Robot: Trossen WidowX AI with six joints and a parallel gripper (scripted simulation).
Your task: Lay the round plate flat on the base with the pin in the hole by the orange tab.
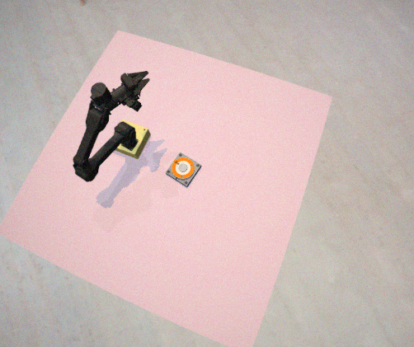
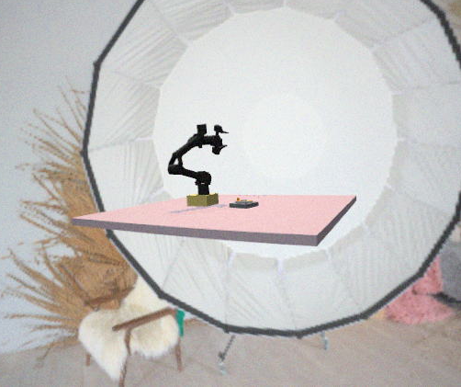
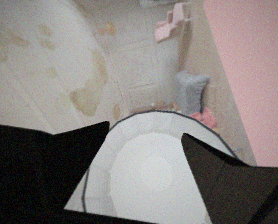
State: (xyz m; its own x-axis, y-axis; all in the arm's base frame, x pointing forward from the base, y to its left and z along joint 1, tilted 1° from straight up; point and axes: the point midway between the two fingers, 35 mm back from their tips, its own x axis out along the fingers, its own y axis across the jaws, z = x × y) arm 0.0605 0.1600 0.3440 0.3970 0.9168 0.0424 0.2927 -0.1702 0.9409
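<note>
The base lies 39 cm below my gripper tip, 21 cm ahead of it and 17 cm to the right of it.
</note>
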